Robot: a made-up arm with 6 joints. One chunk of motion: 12 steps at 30 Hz.
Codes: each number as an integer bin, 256 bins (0 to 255) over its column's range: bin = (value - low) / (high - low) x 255, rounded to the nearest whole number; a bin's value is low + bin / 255 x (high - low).
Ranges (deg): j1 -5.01..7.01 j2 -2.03..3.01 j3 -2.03..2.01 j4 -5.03..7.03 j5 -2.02..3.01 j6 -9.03..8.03
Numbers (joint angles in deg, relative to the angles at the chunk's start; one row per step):
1: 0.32 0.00 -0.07 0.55 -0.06 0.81
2: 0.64 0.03 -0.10 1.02 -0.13 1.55
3: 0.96 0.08 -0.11 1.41 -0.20 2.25
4: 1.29 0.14 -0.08 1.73 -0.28 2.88
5: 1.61 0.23 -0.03 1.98 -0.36 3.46
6: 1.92 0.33 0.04 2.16 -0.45 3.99
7: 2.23 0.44 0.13 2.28 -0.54 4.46
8: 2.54 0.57 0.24 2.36 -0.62 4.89
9: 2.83 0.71 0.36 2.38 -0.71 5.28
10: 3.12 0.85 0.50 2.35 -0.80 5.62
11: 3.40 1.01 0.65 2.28 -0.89 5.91
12: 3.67 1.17 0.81 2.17 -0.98 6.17
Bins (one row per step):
1: 113 103 124 118 99 147
2: 120 104 122 128 96 158
3: 127 107 121 136 92 169
4: 134 110 123 143 88 178
5: 140 114 126 148 84 187
6: 147 119 131 152 80 195
7: 154 125 136 155 75 202
8: 160 132 143 156 71 208
9: 166 139 151 157 66 214
10: 172 146 160 156 62 219
11: 178 154 169 155 57 223
12: 184 162 179 152 53 227

